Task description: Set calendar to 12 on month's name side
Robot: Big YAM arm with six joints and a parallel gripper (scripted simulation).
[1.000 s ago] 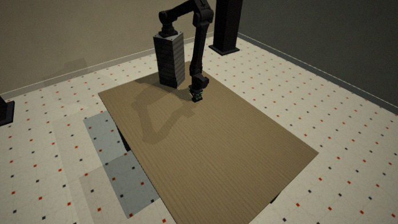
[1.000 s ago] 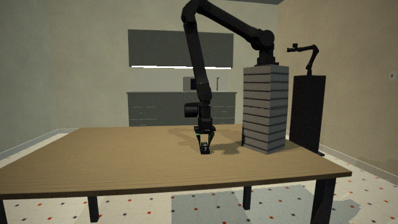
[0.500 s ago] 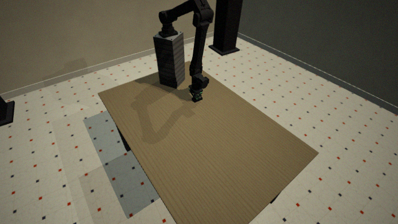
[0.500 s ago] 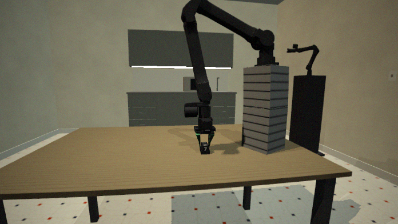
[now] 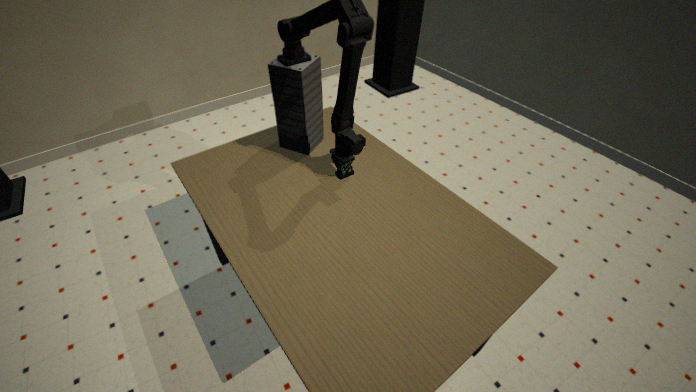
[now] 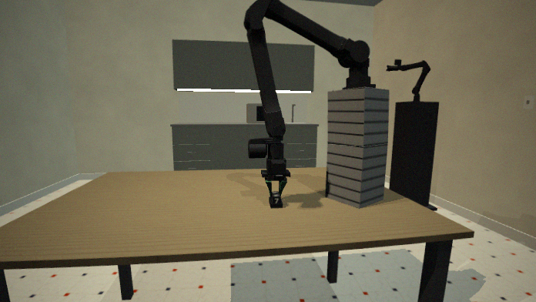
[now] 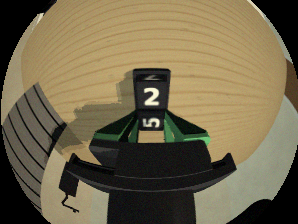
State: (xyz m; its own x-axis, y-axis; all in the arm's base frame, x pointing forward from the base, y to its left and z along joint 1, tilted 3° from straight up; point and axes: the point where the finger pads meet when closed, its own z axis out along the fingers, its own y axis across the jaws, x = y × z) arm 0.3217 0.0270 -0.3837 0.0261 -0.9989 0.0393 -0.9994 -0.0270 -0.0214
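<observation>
My gripper is now 20 mm to the right of the black calendar tray and 20 mm above it.
</observation>
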